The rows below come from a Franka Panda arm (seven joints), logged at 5 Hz.
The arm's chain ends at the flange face. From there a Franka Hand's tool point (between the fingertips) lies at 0.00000 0.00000 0.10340 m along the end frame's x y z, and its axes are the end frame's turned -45 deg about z.
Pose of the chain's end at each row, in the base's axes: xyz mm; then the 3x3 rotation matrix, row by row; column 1 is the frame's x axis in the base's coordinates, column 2 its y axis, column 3 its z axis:
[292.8 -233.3 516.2], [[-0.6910 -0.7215 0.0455], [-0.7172 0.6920 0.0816], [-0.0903 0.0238 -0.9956]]
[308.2 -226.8 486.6], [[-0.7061 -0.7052 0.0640], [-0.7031 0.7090 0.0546], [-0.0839 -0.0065 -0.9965]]
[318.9 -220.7 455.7], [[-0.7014 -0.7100 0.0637], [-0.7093 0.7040 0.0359], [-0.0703 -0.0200 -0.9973]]
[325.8 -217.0 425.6], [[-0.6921 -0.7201 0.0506], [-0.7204 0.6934 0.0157], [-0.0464 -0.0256 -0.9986]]
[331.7 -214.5 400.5], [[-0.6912 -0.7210 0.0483], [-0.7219 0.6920 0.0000], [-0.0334 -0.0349 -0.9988]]
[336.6 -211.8 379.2], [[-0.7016 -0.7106 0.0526], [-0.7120 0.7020 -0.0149], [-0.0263 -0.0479 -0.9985]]
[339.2 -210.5 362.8], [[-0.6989 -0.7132 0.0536], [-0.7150 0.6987 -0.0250], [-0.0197 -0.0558 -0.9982]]
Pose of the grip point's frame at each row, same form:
[297.5 -224.9 413.3], [[0.0216 -0.9988 0.0455], [-0.9965 -0.0178 0.0816], [-0.0807 -0.0470 -0.9956]]
[314.8 -221.2 383.6], [[-0.0006 -0.9979 0.0640], [-0.9985 0.0042 0.0546], [-0.0547 -0.0639 -0.9965]]
[325.5 -217.0 352.6], [[0.0061 -0.9980 0.0637], [-0.9994 -0.0037 0.0359], [-0.0356 -0.0639 -0.9973]]
[331.0 -215.4 322.3], [[0.0198 -0.9986 0.0506], [-0.9997 -0.0191 0.0157], [-0.0147 -0.0509 -0.9986]]
[336.7 -214.5 297.2], [[0.0211 -0.9986 0.0483], [-0.9998 -0.0211 0.0000], [0.0011 -0.0483 -0.9988]]
[342.0 -213.3 276.0], [[0.0064 -0.9986 0.0526], [-0.9998 -0.0071 -0.0149], [0.0153 -0.0525 -0.9985]]
[344.7 -213.1 259.6], [[0.0101 -0.9985 0.0536], [-0.9996 -0.0115 -0.0250], [0.0255 -0.0534 -0.9982]]

